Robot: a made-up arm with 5 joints. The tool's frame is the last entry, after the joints. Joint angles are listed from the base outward. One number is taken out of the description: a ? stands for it. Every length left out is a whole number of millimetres.
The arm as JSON. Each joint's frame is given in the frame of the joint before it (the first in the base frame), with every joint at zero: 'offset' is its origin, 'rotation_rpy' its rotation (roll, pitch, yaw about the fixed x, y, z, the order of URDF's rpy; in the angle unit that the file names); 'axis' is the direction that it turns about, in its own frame. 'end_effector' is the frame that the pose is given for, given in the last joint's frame.
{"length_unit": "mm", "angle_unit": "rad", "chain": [
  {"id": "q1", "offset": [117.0, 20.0, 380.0], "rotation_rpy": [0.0, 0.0, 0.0], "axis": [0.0, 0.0, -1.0]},
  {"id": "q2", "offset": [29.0, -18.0, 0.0], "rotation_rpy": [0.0, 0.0, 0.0], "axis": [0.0, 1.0, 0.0]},
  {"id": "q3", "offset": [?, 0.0, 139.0], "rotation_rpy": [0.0, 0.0, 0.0], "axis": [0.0, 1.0, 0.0]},
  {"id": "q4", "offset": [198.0, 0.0, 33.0], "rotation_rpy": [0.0, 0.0, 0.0], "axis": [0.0, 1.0, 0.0]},
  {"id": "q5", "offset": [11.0, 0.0, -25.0], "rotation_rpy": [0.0, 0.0, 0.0], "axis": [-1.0, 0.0, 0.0]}
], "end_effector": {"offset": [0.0, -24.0, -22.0], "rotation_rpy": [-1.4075, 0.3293, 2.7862]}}
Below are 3 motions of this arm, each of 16 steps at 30 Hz.
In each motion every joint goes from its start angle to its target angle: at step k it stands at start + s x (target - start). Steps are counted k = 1, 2, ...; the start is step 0. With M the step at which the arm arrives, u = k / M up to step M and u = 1 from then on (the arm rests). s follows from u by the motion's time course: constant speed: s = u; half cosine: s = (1 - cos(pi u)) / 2; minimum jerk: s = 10 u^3 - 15 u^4 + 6 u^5.
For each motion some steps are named. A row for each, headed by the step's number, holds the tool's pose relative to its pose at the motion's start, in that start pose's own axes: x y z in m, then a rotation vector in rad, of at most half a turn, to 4 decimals.
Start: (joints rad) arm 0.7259 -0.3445 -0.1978 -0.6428 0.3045
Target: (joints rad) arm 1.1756 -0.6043 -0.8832 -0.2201 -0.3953
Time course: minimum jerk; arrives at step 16
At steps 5, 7, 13, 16:
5: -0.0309 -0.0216 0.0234 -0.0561 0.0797 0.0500
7: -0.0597 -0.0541 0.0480 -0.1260 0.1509 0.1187
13: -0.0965 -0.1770 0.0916 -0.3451 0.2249 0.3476
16: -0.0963 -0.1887 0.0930 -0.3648 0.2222 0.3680

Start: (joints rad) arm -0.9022 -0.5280 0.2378 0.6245 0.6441
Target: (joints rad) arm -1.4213 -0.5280 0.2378 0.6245 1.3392
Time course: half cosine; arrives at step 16
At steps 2, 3, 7, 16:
2: -0.0011 -0.0034 -0.0020 0.0207 -0.0188 0.0255
3: -0.0023 -0.0075 -0.0043 0.0458 -0.0411 0.0570
7: -0.0073 -0.0376 -0.0215 0.2167 -0.1785 0.2850
16: 0.0019 -0.0982 -0.0551 0.5263 -0.3532 0.7601

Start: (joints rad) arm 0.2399 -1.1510 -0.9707 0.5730 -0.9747
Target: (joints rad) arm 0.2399 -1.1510 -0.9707 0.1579 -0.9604
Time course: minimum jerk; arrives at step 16
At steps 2, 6, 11, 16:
2: -0.0003 0.0000 -0.0002 -0.0028 -0.0042 0.0043
6: -0.0056 0.0003 -0.0035 -0.0482 -0.0722 0.0744
11: -0.0159 -0.0009 -0.0116 -0.1439 -0.2140 0.2225
16: -0.0190 -0.0018 -0.0145 -0.1756 -0.2605 0.2717

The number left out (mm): 61.0
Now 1 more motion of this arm.
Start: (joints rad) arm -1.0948 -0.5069 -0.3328 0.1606 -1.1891
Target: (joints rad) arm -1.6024 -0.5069 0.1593 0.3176 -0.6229
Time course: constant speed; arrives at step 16
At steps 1, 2, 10, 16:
1: 0.0008 0.0072 0.0033 0.0359 0.0117 -0.0332
2: 0.0020 0.0145 0.0066 0.0726 0.0211 -0.0674
10: 0.0247 0.0701 0.0290 0.3889 0.0099 -0.3627
16: 0.0544 0.1051 0.0424 0.6370 -0.1026 -0.5948

